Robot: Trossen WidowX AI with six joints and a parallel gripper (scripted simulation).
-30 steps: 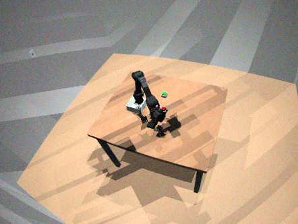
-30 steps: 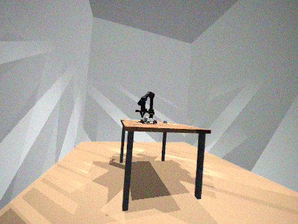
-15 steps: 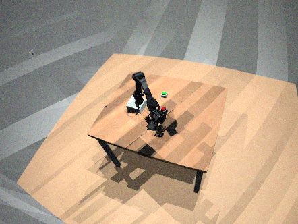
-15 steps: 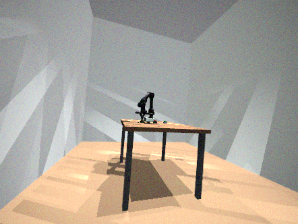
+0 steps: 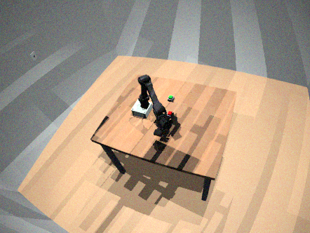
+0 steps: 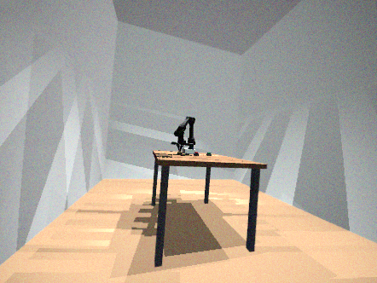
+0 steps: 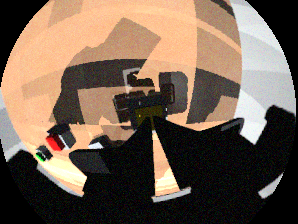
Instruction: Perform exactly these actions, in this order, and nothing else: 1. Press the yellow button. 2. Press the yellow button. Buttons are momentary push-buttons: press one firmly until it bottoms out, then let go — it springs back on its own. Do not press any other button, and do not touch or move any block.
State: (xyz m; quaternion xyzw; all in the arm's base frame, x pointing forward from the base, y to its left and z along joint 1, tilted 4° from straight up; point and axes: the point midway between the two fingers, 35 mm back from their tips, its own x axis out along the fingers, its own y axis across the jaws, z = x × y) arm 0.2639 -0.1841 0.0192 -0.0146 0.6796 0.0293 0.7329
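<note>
Right now the yellow button is 10 mm below my gripper tip. The rest, counted from my gripper tip: green button (110 mm behind, 370 mm to the left); red button (30 mm behind, 190 mm to the left).
</note>
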